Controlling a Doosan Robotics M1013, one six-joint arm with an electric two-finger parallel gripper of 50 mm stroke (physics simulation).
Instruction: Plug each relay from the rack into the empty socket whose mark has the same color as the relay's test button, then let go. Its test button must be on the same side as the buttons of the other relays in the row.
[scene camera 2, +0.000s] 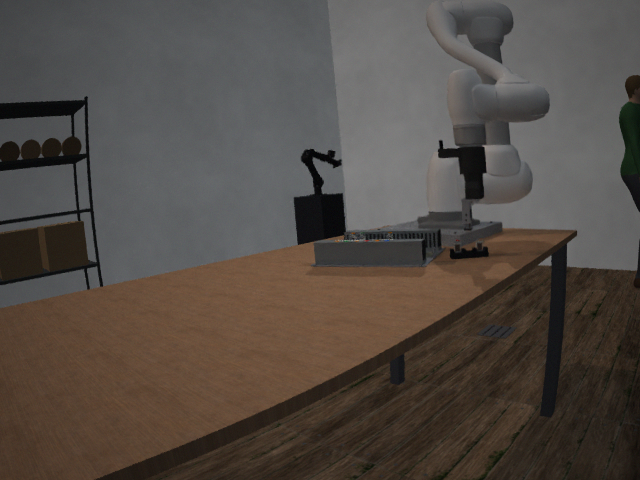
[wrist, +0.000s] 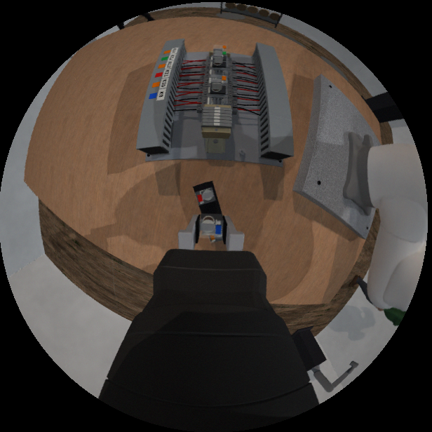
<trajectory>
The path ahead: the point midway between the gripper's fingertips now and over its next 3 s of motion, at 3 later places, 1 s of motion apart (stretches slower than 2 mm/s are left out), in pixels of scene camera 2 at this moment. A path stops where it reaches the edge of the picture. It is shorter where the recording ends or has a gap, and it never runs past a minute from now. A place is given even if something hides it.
My gripper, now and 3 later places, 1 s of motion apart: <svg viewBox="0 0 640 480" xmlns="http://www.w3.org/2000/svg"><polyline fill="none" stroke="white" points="467,222 395,216 398,232 398,236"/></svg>
</trajectory>
